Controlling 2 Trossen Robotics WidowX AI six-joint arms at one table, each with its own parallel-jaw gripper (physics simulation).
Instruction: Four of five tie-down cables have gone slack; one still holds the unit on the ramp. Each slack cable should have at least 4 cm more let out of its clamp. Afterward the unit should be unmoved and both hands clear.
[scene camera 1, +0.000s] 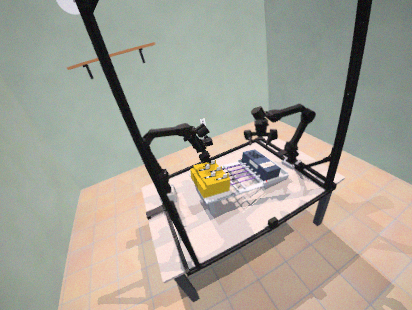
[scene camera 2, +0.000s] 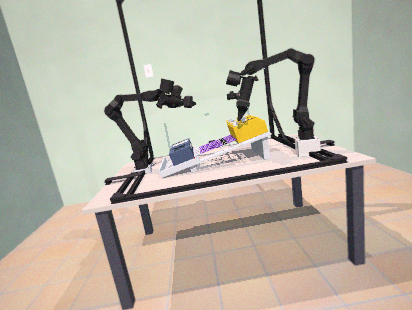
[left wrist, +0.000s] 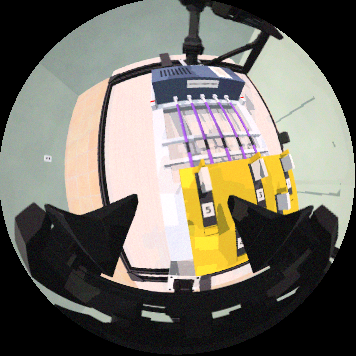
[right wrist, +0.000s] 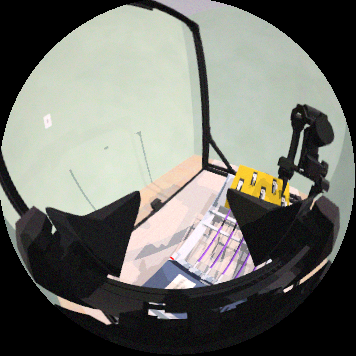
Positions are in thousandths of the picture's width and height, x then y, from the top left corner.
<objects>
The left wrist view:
my left gripper: 515, 560
clamp marked 5: 569, 504
</objects>
